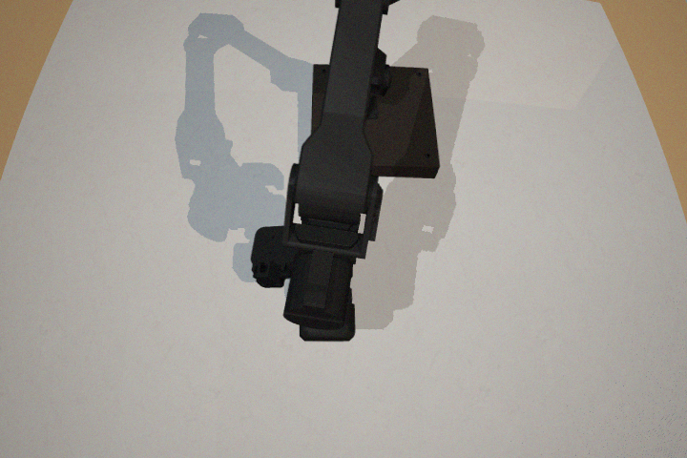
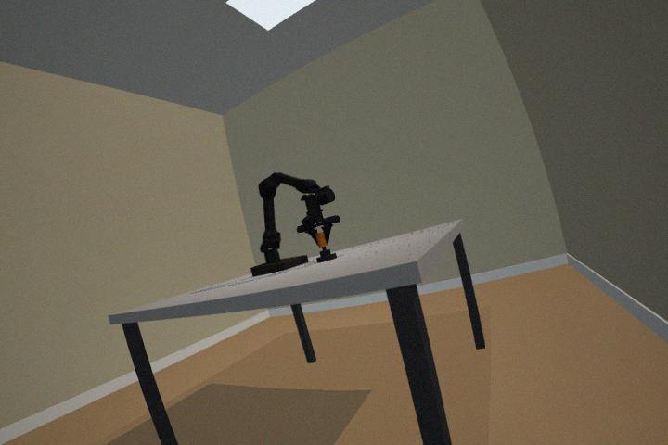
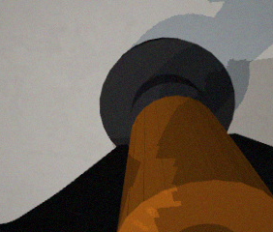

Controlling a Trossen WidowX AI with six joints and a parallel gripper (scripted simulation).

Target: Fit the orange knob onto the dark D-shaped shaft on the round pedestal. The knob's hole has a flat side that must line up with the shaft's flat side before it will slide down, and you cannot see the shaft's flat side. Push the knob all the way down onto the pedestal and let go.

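My gripper tip is 20 mm below the orange knob. The rest, counted from my gripper tip: round dark pedestal 40 mm below.
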